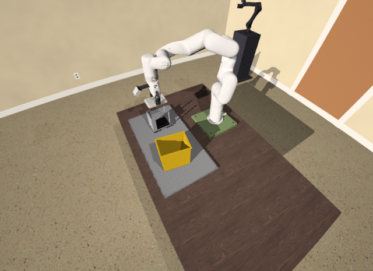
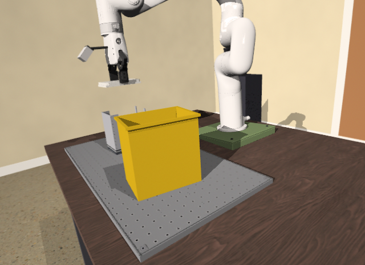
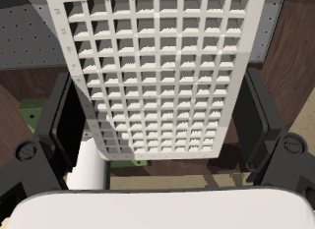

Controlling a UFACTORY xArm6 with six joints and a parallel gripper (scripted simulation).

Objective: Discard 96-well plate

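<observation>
My hand is 3 cm short of the yellow plastics bin W1, 32 cm to the right of it and 17 cm above it. The rest, counted from my hand: white 96-well plate (1 cm below).
</observation>
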